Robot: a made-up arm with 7 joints.
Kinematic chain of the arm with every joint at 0, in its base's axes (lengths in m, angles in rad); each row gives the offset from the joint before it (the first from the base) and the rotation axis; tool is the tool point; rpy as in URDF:
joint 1: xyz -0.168 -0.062 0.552 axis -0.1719 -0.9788 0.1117
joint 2: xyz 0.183 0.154 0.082 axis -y
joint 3: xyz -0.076 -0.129 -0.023 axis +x
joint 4: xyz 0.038 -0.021 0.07 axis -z
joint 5: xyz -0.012 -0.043 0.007 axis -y
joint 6: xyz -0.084 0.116 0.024 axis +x
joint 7: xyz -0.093 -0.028 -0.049 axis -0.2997 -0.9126 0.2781
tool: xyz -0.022 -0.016 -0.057 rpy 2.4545 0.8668 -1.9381
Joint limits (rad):
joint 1: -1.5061..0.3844
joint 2: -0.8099..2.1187
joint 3: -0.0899..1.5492
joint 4: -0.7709..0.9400
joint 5: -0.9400..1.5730
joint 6: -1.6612..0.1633
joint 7: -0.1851..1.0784
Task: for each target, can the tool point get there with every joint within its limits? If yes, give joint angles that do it. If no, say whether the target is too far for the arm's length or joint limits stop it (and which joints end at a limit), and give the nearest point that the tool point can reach.
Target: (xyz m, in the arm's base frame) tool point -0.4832 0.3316 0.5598
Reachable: no: joint limits stop it (at a limit: joint 1, joint 3, joint 5, joint 6, joint 7) | nearest point -0.2819 0.1197 0.4680 | short by 0.306 m
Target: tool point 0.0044 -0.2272 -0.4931
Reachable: no: too far | nearest point -0.0922 -0.1417 0.0867 | short by 0.594 m
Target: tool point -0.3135 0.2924 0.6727
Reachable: no: joint limits stop it (at a limit: joint 1, joint 3, joint 4, joint 6, joint 7) | nearest point -0.2265 0.1632 0.6814 | short by 0.156 m
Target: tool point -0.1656 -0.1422 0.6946
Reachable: yes | joints -0.0410 -0.1614 0.0689 -0.2828 -0.0561 -0.6308 0.6938
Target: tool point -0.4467 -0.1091 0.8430
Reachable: no: joint limits stop it (at a limit: joint 1, joint 3, joint 5, joint 6, joint 7) | nearest point -0.3101 -0.0835 0.7942 | short by 0.147 m
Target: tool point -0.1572 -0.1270 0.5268
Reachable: yes | joints -0.1396 1.0499 0.9179 0.6327 -0.5535 -0.6855 0.8973
